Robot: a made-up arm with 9 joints. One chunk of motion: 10 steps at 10 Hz.
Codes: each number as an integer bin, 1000 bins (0 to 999) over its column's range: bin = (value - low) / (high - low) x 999, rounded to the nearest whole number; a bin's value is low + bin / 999 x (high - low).
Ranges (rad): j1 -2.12..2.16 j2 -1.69..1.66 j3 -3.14..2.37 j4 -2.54..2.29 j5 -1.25..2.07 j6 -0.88..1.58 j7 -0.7..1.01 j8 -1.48..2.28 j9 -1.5..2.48
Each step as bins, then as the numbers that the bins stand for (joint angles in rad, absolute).
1 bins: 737 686 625 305 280 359 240 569 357
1 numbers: 1.0375 0.6104 0.3072 -1.0654 -0.3195 0.0040 -0.2892 0.6616 -0.0777
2 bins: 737 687 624 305 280 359 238 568 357
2 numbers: 1.0375 0.6138 0.3017 -1.0654 -0.3195 0.0040 -0.2926 0.6578 -0.0777
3 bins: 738 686 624 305 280 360 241 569 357
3 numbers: 1.0418 0.6104 0.3017 -1.0654 -0.3195 0.0065 -0.2875 0.6616 -0.0777
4 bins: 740 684 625 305 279 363 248 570 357
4 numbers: 1.0504 0.6037 0.3072 -1.0654 -0.3228 0.0139 -0.2755 0.6653 -0.0777
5 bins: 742 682 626 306 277 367 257 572 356
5 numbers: 1.0589 0.5970 0.3127 -1.0605 -0.3294 0.0237 -0.2601 0.6729 -0.0817
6 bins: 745 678 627 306 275 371 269 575 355
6 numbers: 1.0718 0.5836 0.3182 -1.0605 -0.3361 0.0336 -0.2395 0.6842 -0.0857
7 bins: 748 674 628 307 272 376 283 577 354
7 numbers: 1.0846 0.5702 0.3237 -1.0557 -0.3461 0.0459 -0.2156 0.6917 -0.0897
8 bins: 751 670 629 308 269 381 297 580 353
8 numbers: 1.0975 0.5567 0.3293 -1.0509 -0.3560 0.0582 -0.1916 0.7030 -0.0937
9 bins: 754 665 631 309 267 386 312 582 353
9 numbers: 1.1104 0.5400 0.3403 -1.0460 -0.3627 0.0705 -0.1659 0.7105 -0.0937
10 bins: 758 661 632 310 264 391 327 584 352
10 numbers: 1.1275 0.5266 0.3458 -1.0412 -0.3726 0.0828 -0.1403 0.7180 -0.0976
